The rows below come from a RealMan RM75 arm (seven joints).
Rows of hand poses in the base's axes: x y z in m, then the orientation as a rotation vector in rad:
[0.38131, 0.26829, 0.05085, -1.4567, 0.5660, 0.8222]
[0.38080, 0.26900, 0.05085, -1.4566, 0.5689, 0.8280]
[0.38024, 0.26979, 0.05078, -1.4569, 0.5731, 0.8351]
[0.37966, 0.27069, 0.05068, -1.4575, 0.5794, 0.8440]
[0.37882, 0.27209, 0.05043, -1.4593, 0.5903, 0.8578]
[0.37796, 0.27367, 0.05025, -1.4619, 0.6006, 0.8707]
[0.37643, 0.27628, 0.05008, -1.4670, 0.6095, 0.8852]
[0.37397, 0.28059, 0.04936, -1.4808, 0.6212, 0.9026]
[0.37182, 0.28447, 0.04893, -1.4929, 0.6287, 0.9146]
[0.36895, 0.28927, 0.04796, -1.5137, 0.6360, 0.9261]
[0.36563, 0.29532, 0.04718, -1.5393, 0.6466, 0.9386]
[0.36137, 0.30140, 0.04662, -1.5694, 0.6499, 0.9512]
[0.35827, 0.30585, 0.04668, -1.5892, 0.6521, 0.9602]
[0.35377, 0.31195, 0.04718, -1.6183, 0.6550, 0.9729]
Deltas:
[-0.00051, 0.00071, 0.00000, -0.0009, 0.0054, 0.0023]
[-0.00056, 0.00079, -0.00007, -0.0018, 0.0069, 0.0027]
[-0.00058, 0.00090, -0.00010, -0.0029, 0.0092, 0.0030]
[-0.00084, 0.00140, -0.00025, -0.0057, 0.0148, 0.0044]
[-0.00086, 0.00158, -0.00018, -0.0062, 0.0136, 0.0045]
[-0.00153, 0.00261, -0.00017, -0.0077, 0.0133, 0.0072]
[-0.00246, 0.00431, -0.00072, -0.0161, 0.0149, 0.0113]
[-0.00215, 0.00388, -0.00043, -0.0130, 0.0094, 0.0092]
[-0.00287, 0.00480, -0.00097, -0.0202, 0.0071, 0.0126]
[-0.00332, 0.00605, -0.00078, -0.0256, 0.0087, 0.0138]
[-0.00426, 0.00608, -0.00056, -0.0258, 0.0038, 0.0193]
[-0.00310, 0.00445, 0.00006, -0.0170, 0.0030, 0.0131]
[-0.00450, 0.00610, 0.00050, -0.0248, 0.0040, 0.0190]

